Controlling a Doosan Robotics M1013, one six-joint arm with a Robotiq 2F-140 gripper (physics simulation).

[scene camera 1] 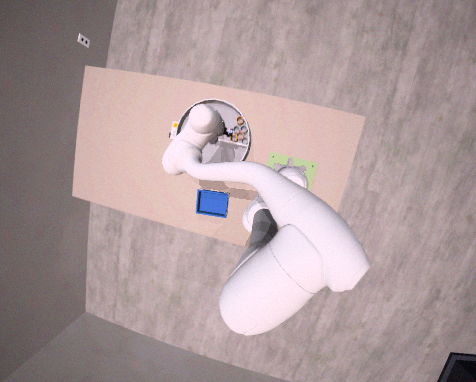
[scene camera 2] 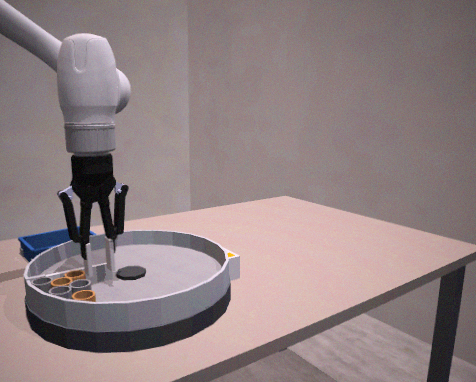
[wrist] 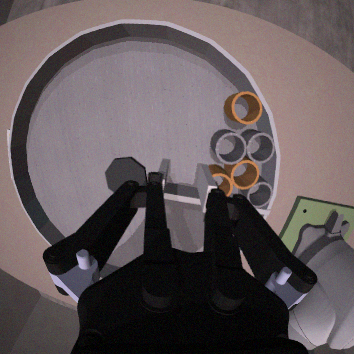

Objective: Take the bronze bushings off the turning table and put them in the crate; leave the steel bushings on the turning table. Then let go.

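Places are measured from the arm's base along level axes (x up, y left, z back), in centimetres.
Pixels of known places: gripper, fingertip midpoint: (scene camera 1: 225, 134) (scene camera 2: 100, 271) (wrist: 182, 171); arm's base, link origin: (wrist: 314, 250).
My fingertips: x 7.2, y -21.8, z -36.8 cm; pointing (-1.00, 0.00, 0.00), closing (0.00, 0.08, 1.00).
Observation:
Ahead of a thing's pixels: the offset from my fingertips to its top centre. "pt": to the spot under its first point.
The turning table (scene camera 1: 215, 100) (scene camera 2: 135, 317) (wrist: 150, 22) is a round grey tray with a raised rim. Three bronze bushings @(dx +0.2, dy -8.3, dz +6.8 cm) (scene camera 2: 84, 296) (wrist: 229, 107) and three steel bushings @(dx +0.2, dy -3.7, dz +9.3 cm) (scene camera 2: 60, 291) @(dx +0.2, dy -3.3, dz +5.4 cm) (wrist: 215, 146) stand upright on it, clustered by the rim and a thin divider. One bronze bushing @(dx +0.2, dy +1.7, dz +4.4 cm) (wrist: 230, 185) is beside the right finger in the wrist view, partly hidden by it. My gripper (scene camera 2: 100, 279) (wrist: 182, 171) is partly open and empty, its fingertips low inside the rim beside the cluster. The blue crate @(dx -3.9, dy +40.3, dz -5.9 cm) (scene camera 1: 212, 203) (scene camera 2: 50, 242) stands apart from the turning table; its inside shows no bushings in scene camera 1.
The low white divider @(pt dx -0.7, dy +3.2, dz +0.6 cm) (wrist: 185, 193) runs across the turning table close to my fingertips. A dark hub disc @(dx -2.8, dy +2.5, dz -8.1 cm) (scene camera 2: 131, 273) (wrist: 125, 174) is beside them. A green plate (scene camera 1: 312, 172) (wrist: 295, 215) carries the arm's base. A small white box @(dx -3.1, dy -0.4, dz -31.2 cm) (scene camera 2: 234, 265) sits against the outer rim.

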